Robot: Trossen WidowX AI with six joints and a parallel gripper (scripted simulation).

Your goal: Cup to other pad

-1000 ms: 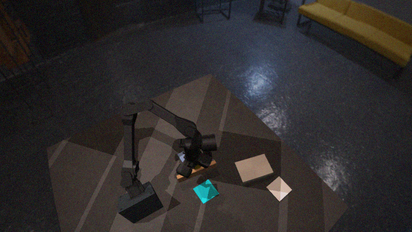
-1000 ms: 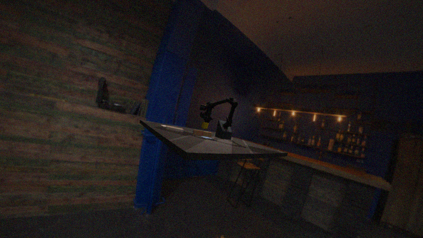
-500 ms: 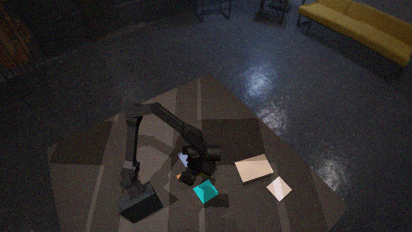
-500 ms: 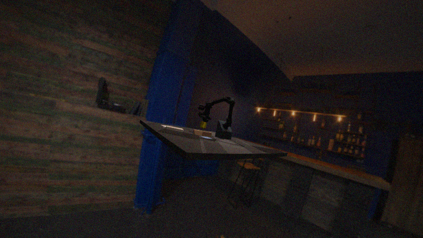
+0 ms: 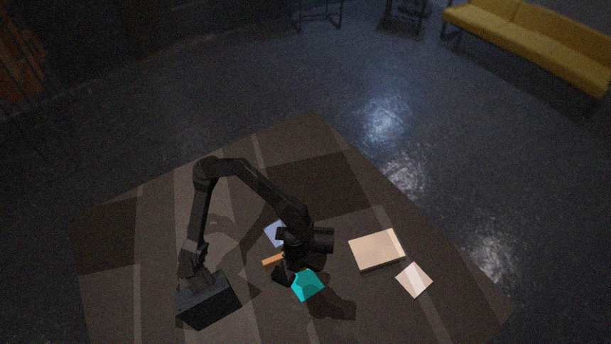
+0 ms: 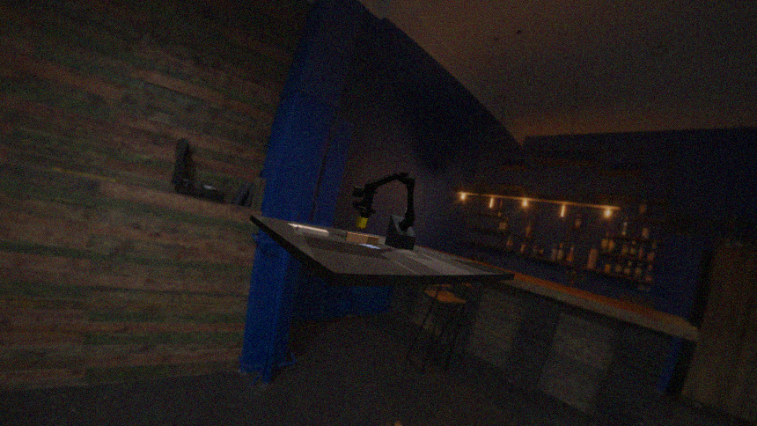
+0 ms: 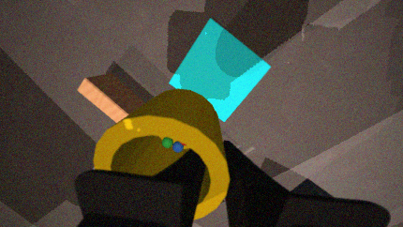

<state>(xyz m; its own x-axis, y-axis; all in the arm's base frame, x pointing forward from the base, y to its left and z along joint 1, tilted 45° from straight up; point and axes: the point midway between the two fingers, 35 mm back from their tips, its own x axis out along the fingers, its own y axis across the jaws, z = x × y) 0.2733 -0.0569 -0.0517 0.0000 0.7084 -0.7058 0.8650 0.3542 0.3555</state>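
Now: the cyan pad 12 cm below my gripper tip, 3 cm to the right of it and 2 cm ahead of it. From my gripper tip the other things lie so: green marble: 3 cm to the left, 3 cm ahead, 2 cm below; then yellow cup: 2 cm ahead, 1 cm to the left; then blue marble: 3 cm to the left, 2 cm below, 2 cm ahead.
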